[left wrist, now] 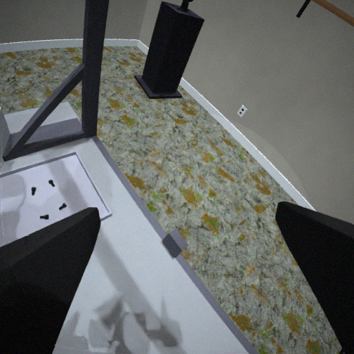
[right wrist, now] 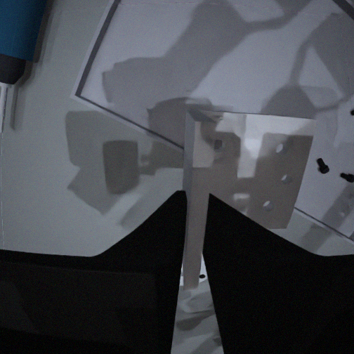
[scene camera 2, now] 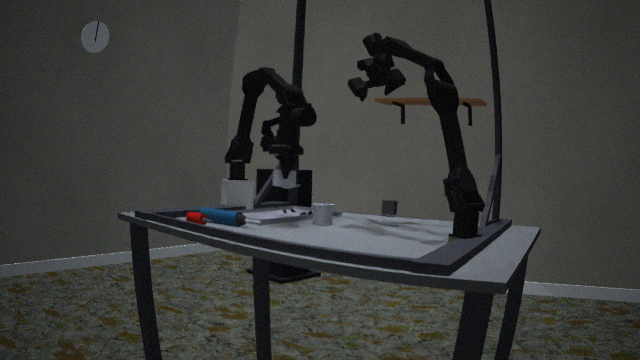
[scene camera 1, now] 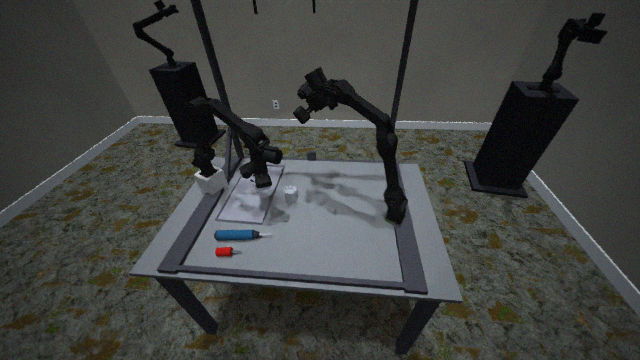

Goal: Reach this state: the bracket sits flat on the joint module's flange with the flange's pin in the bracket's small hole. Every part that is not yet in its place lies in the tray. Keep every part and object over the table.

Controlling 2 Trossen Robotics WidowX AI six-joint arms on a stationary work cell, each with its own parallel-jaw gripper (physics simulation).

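Places are measured from the left arm's base along level axes (x ahead, y left, z up), in centimetres.
Pixels of known places: left gripper, fingertip midpoint: (scene camera 2: 373, 97) (scene camera 1: 305, 107); right gripper, fingertip midpoint: (scene camera 2: 285, 178); left arm's base, link origin: (scene camera 2: 464, 236) (scene camera 1: 395, 216); right arm's base, link origin: (scene camera 2: 237, 179) (scene camera 1: 208, 172).
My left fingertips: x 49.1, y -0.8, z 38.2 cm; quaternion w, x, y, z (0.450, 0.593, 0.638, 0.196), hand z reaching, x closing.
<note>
Ahead of a thing's pixels: the offset from my left fingertips to its top centre. "pt": to the spot under its first point.
My right gripper (scene camera 1: 263, 181) (scene camera 2: 286, 174) (right wrist: 190, 199) is shut on the upright wall of the pale bracket (scene camera 2: 278, 181) (right wrist: 301, 175); its plate with several holes extends rightward in the right wrist view. The bracket hangs above the tray's edge, apart from the joint module. The white cylindrical joint module {dx -2.3, dy +18.0, dz -33.8 cm} (scene camera 1: 290, 194) (scene camera 2: 323, 215) stands upright on the table beside the tray {dx +17.1, dy +25.1, dz -38.5 cm} (scene camera 1: 242, 221) (left wrist: 93, 184) (right wrist: 130, 122). Its pin cannot be made out. Several black screws (left wrist: 51, 183) (right wrist: 323, 166) lie in the tray. My left gripper (scene camera 1: 315, 109) (scene camera 2: 377, 90) (left wrist: 188, 213) is open and empty, high above the table.
A blue driver {pt dx -0.3, dy +49.5, dz -36.3 cm} (scene camera 1: 235, 234) (scene camera 2: 220, 216) (right wrist: 20, 30) and a red driver {dx -3.3, dy +55.7, dz -36.7 cm} (scene camera 1: 224, 251) (scene camera 2: 195, 217) lie near the tray. A small grey block {dx +9.8, dy -13.2, dz -34.4 cm} (scene camera 1: 311, 156) (scene camera 2: 389, 207) (left wrist: 174, 244) is at the table's far edge. A white block {dx +35.1, dy +36.0, dz -28.9 cm} (scene camera 1: 210, 181) (scene camera 2: 237, 193) is at the right arm's base.
</note>
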